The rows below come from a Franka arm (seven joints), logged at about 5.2 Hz.
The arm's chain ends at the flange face. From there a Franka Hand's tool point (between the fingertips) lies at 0.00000 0.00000 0.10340 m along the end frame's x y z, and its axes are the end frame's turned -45 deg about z.
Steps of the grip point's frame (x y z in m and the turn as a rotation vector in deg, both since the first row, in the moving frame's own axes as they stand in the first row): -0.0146 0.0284 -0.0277 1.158 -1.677 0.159; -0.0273 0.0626 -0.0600 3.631 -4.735 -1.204; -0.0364 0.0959 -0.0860 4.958 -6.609 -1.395; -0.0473 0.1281 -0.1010 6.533 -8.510 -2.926
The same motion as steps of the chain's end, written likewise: 0.0134 0.0297 -0.0276 -0.367 -2.005 0.159; 0.0356 0.0621 -0.0594 -0.781 -5.916 -1.204; 0.0568 0.0913 -0.0849 -1.167 -8.179 -1.395; 0.0761 0.1210 -0.0992 -1.398 -10.637 -2.926
